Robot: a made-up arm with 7 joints. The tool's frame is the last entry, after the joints.
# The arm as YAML. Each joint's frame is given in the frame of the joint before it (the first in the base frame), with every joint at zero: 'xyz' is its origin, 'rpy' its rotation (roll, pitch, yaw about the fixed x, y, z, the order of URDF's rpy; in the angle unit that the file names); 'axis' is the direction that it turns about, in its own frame. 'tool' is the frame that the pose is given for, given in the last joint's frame.
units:
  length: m
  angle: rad
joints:
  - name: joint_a
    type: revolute
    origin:
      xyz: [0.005, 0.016, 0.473]
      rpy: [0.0, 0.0, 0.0]
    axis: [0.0, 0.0, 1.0]
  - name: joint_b
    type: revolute
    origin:
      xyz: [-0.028, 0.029, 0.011]
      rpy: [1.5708, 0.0, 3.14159]
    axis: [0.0, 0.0, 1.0]
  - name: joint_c
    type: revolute
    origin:
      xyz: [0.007, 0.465, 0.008]
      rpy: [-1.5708, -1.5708, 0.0]
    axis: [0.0, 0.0, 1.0]
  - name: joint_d
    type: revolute
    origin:
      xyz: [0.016, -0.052, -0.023]
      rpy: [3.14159, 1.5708, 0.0]
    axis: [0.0, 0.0, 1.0]
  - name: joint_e
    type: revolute
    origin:
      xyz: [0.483, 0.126, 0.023]
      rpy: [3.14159, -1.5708, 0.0]
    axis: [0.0, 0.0, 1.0]
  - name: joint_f
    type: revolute
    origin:
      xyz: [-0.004, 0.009, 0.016]
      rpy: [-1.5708, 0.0, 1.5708]
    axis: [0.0, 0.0, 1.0]
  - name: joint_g
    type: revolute
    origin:
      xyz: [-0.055, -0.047, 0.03]
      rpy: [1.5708, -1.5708, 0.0]
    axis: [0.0, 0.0, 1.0]
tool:
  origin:
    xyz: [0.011, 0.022, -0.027]
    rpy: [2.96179, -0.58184, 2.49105]
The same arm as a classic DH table. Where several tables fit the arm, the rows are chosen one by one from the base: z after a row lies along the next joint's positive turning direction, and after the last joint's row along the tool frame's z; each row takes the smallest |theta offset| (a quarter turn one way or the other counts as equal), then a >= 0, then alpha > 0; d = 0 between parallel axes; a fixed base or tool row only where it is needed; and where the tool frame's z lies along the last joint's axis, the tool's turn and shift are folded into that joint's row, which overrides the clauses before.
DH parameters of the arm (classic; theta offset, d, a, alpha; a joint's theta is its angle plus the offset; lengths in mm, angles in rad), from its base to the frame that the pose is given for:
base (fixed): 1.2679 0.0 16.8 0.0000
joint_a: -1.2679 484.0 -28.0 -1.5708
joint_b: 0.0000 37.0 -7.0 1.5708
joint_c: 0.0000 442.0 52.0 1.5708
joint_d: 0.0000 7.0 126.0 1.5708
joint_e: 0.0000 499.0 -9.0 1.5708
joint_f: 0.0000 34.0 55.0 -1.5708
joint_g: -0.9700 37.2 21.5 -2.5357
tool (fixed): -1.8363 20.9 0.0 0.0000

